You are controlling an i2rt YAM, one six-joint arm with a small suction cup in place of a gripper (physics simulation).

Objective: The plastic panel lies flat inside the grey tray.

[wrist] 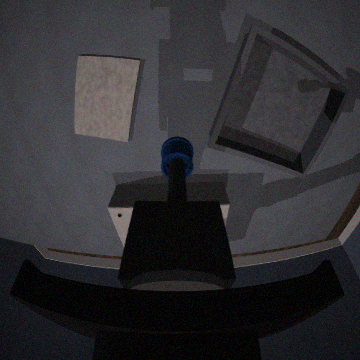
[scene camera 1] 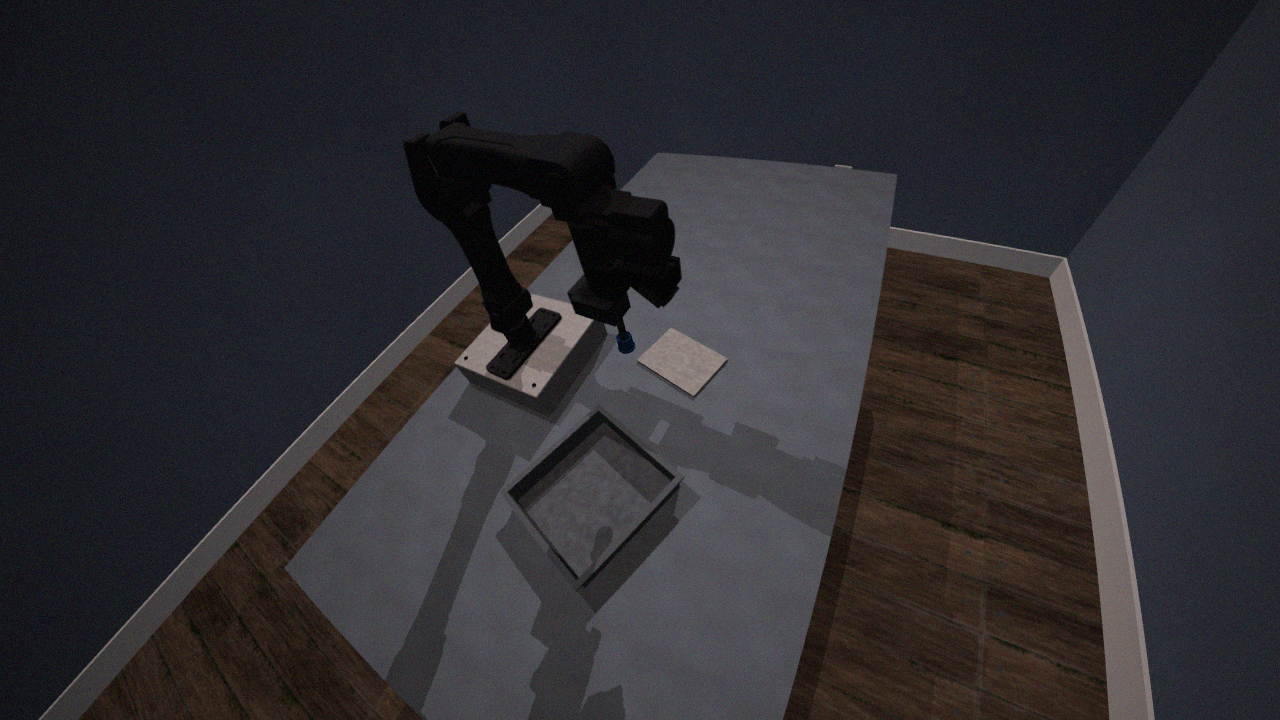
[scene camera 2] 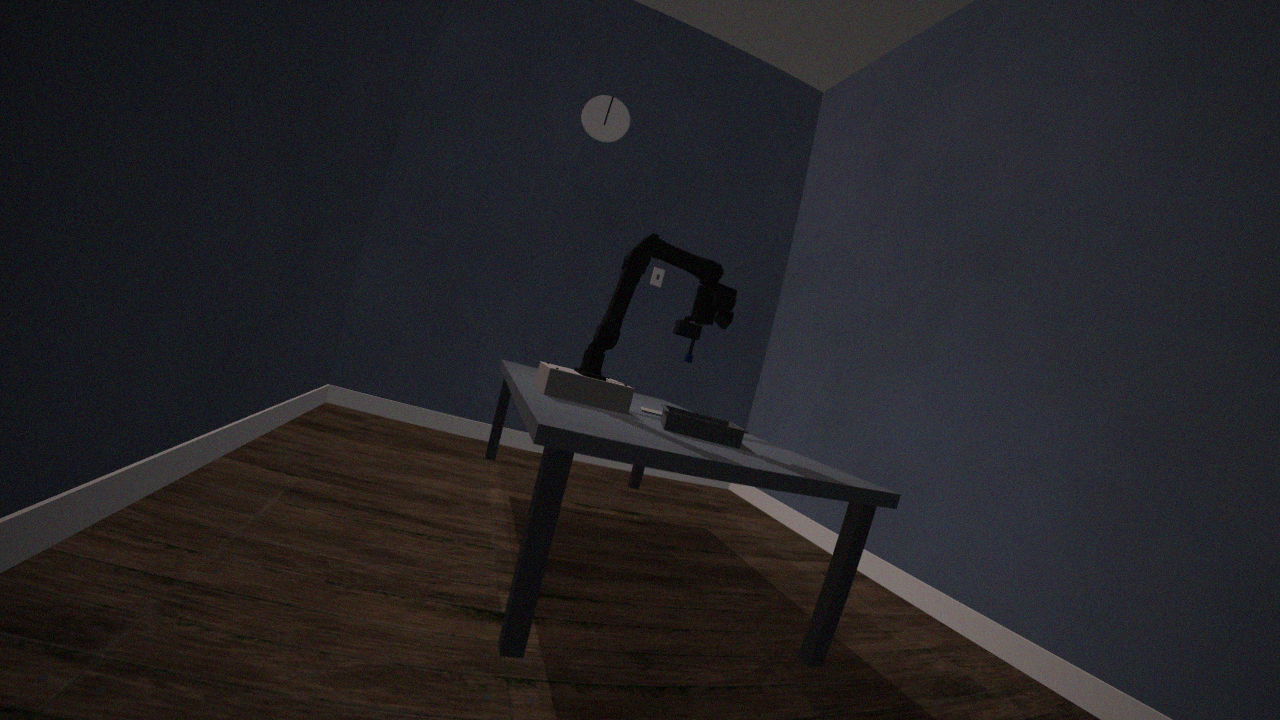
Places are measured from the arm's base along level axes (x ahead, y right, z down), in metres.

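Pixels of known places: hand at its tool point: (wrist: pixel 176 151) (scene camera 1: pixel 626 347) (scene camera 2: pixel 687 362); arm's base at its link origin: (scene camera 1: pixel 525 343) (scene camera 2: pixel 589 375).
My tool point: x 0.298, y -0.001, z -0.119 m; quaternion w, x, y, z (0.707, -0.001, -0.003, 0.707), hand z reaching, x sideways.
Ahead of a thing's pixels: the offset from my tool point to its top centre.
The plastic panel @[dx +0.018, dy -0.141, dz +0.191 m] (scene camera 1: pixel 682 361) (scene camera 2: pixel 651 411) (wrist: pixel 107 97) is a pale, flat, nearly square plate. It lies flat on the table outside the tray. The grey tray @[dx +0.010, dy +0.201, dz +0.147 m] (scene camera 1: pixel 545 539) (scene camera 2: pixel 703 428) (wrist: pixel 230 89) is an open box with low walls, standing on the table apart from the panel. My gripper, a blue suction cup (scene camera 1: pixel 625 343) (scene camera 2: pixel 688 357) (wrist: pixel 177 154), hangs in the air above the table, clear of both panel and tray. It carries no object and is open. In the wrist view the panel is up and left of the cup, the tray up and right.
The arm's pale base block (scene camera 1: pixel 537 349) (scene camera 2: pixel 584 390) (wrist: pixel 116 220) stands on the grey table (scene camera 1: pixel 760 573) (scene camera 2: pixel 716 469) near one long edge, beside the tray and panel. The arm's shadows fall across the table and into the tray.
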